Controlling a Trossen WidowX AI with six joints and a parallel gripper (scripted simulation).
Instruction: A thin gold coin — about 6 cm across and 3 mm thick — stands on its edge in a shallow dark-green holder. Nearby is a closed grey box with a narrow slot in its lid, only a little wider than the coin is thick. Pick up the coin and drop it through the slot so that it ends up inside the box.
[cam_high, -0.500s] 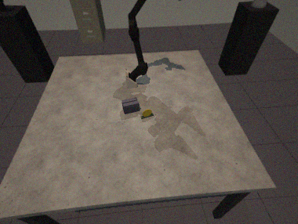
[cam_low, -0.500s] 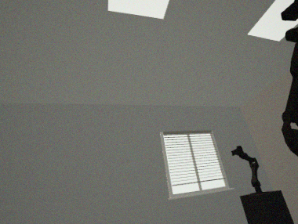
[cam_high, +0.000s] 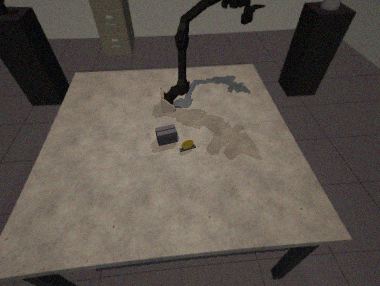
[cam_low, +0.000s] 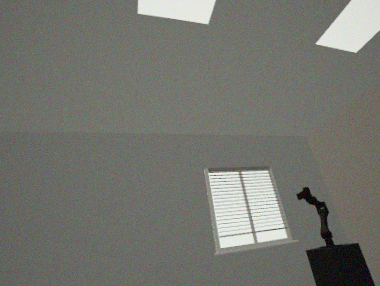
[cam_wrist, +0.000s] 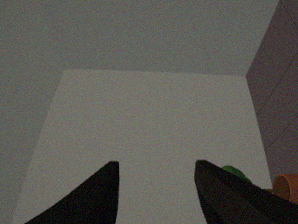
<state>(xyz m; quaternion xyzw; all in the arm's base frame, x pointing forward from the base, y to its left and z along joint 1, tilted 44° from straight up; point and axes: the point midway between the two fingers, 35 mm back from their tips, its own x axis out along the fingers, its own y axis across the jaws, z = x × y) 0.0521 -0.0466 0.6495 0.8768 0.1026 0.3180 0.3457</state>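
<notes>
My gripper tip is now 29 cm short of the gold coin, 36 cm to the left of it and 53 cm above it.
</notes>
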